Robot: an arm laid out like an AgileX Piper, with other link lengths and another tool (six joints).
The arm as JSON. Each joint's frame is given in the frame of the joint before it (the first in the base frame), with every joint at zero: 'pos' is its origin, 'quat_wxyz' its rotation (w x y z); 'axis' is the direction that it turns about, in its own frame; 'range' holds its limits. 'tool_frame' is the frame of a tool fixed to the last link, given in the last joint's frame.
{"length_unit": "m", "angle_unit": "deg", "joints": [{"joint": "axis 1", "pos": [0.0, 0.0, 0.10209], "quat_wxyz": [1.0, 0.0, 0.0, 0.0], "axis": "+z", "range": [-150.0, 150.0]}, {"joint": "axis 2", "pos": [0.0, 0.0, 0.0], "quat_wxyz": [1.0, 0.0, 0.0, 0.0], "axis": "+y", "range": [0.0, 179.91]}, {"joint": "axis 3", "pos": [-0.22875, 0.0, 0.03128], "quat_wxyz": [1.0, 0.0, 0.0, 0.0], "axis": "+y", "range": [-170.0, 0.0]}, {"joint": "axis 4", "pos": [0.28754, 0.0, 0.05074], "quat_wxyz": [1.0, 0.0, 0.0, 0.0], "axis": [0.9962, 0.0, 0.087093], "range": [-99.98, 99.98]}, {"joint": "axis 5", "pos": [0.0, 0.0, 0.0], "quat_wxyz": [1.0, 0.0, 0.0, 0.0], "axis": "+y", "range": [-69.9, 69.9]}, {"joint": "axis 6", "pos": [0.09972, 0.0, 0.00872], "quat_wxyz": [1.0, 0.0, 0.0, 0.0], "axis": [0.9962, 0.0, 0.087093], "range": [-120.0, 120.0]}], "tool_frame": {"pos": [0.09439, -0.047, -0.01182], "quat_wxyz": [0.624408, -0.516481, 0.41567, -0.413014]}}
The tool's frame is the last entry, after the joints.
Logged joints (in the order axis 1, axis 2, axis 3, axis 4, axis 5, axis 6), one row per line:
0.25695 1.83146 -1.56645 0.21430 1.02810 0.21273
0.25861 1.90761 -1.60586 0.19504 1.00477 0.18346
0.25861 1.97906 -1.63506 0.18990 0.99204 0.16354
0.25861 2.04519 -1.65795 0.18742 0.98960 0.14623
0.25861 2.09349 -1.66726 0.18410 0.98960 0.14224
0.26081 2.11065 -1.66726 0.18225 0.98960 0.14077
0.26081 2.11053 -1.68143 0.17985 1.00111 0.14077
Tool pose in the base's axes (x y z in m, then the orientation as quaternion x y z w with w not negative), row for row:
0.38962 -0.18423 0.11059 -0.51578 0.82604 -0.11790 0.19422
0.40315 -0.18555 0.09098 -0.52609 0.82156 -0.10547 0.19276
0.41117 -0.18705 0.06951 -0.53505 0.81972 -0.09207 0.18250
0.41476 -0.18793 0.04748 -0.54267 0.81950 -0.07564 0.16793
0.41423 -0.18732 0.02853 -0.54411 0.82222 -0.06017 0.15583
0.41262 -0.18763 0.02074 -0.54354 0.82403 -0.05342 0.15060
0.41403 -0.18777 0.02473 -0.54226 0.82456 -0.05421 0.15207
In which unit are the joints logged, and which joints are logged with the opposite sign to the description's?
The joints are logged in radians. Opposite sign: axis 1, axis 4.
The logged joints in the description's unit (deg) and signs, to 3 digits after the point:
-14.722 104.935 -89.751 -12.278 58.906 12.189
-14.817 109.298 -92.009 -11.175 57.569 10.511
-14.817 113.392 -93.682 -10.880 56.840 9.370
-14.817 117.181 -94.994 -10.738 56.700 8.378
-14.817 119.948 -95.527 -10.548 56.700 8.150
-14.943 120.931 -95.527 -10.442 56.700 8.066
-14.943 120.924 -96.339 -10.305 57.359 8.066

